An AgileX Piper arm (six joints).
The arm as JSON. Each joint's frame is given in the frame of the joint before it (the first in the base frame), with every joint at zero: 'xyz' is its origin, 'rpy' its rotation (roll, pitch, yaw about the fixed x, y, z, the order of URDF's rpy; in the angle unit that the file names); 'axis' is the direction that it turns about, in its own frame. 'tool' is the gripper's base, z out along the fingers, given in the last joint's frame.
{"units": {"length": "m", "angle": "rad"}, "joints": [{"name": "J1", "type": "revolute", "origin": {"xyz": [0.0, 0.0, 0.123], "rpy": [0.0, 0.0, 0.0]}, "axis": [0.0, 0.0, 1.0]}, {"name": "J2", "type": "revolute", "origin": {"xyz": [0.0, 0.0, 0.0], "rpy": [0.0, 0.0, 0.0]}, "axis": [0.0, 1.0, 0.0]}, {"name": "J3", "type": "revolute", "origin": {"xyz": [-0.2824, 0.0, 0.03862], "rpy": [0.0, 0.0, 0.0]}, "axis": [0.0, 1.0, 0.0]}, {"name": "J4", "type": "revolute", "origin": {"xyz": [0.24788, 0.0, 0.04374], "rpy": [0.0, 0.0, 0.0]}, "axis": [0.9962, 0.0, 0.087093]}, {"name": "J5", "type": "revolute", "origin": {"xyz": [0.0, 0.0, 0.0], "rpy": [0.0, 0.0, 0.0]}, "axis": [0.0, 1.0, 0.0]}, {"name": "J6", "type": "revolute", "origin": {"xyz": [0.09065, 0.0, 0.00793], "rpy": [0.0, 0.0, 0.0]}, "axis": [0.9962, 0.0, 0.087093]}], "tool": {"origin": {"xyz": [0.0, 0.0, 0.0], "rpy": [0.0, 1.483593, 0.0]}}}
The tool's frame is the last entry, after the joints.
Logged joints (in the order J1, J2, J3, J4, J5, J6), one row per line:
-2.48, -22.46, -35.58, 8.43, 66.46, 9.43
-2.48, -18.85, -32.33, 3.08, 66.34, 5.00
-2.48, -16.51, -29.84, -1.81, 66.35, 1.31
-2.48, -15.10, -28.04, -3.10, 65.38, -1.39
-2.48, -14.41, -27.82, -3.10, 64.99, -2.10
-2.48, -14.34, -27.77, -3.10, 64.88, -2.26
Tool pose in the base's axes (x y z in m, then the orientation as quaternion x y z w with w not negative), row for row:
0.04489, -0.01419, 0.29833, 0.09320, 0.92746, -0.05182, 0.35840
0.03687, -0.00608, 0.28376, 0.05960, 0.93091, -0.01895, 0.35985
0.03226, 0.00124, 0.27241, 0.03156, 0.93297, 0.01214, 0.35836
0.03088, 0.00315, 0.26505, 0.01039, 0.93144, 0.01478, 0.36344
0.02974, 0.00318, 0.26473, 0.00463, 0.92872, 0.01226, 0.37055
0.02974, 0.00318, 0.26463, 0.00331, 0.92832, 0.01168, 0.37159
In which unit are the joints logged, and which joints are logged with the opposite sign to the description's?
The joints are logged in degrees. Opposite sign: J2, J4.
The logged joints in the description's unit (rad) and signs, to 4 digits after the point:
-0.0433, 0.3920, -0.6210, -0.1471, 1.1599, 0.1646
-0.0433, 0.3290, -0.5643, -0.0538, 1.1579, 0.0873
-0.0433, 0.2882, -0.5208, 0.0316, 1.1580, 0.0229
-0.0433, 0.2635, -0.4894, 0.0541, 1.1411, -0.0243
-0.0433, 0.2515, -0.4856, 0.0541, 1.1343, -0.0367
-0.0433, 0.2503, -0.4847, 0.0541, 1.1324, -0.0394

